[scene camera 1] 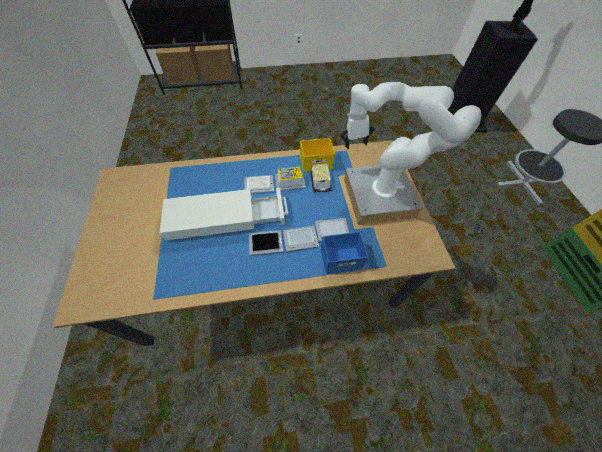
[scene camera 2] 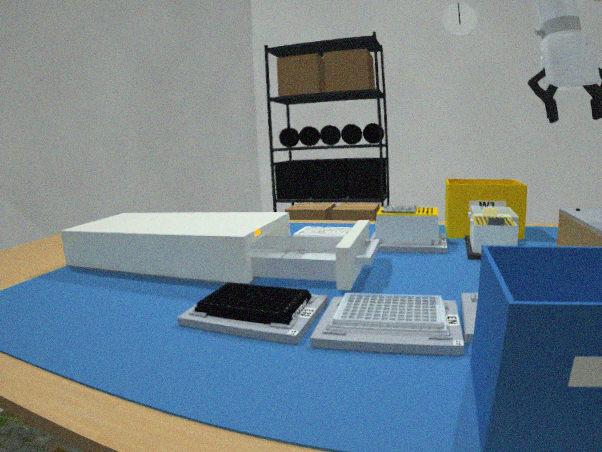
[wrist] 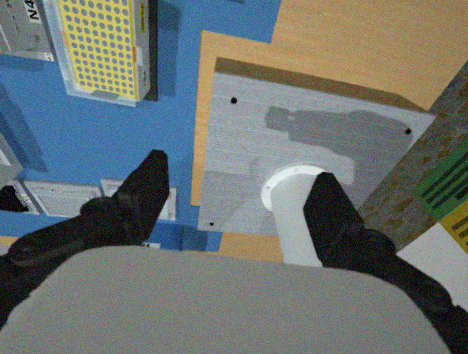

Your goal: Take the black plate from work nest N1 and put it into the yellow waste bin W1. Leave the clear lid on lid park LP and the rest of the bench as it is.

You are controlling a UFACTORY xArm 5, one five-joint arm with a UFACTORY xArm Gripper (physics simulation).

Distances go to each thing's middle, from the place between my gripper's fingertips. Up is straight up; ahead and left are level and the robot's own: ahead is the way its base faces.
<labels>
Now: the white plate (scene camera 2: 379, 314) 270 mm ahead of my hand, 400 mm to the left of it and 240 mm below it. From my hand the other things lie so: nest N3 (scene camera 2: 359, 342) (270 mm ahead, 400 mm to the left, 250 mm below); black plate (scene camera 2: 260, 304) (440 mm ahead, 430 mm to the left, 240 mm below); drawer (scene camera 2: 340, 259) (490 mm ahead, 240 mm to the left, 220 mm below).
</labels>
